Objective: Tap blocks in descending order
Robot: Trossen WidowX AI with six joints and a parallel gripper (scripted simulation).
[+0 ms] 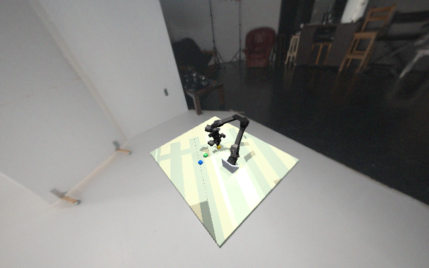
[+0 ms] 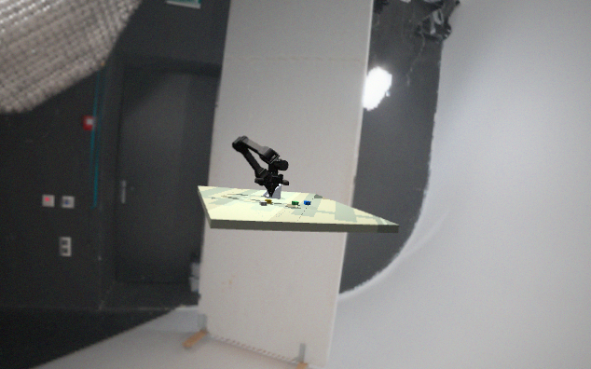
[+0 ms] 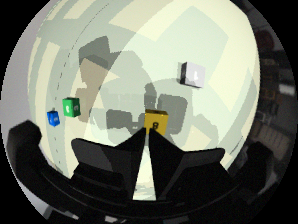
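Now: the yellow block 3 cm below my gripper tip and 1 cm to the right of it. Round my gripper tip: grey-white block (8 cm ahead, 6 cm to the right, 3 cm below); then green block (15 cm to the left, 3 cm below, 2 cm ahead); then blue block (24 cm to the left, 3 cm below, 2 cm behind).
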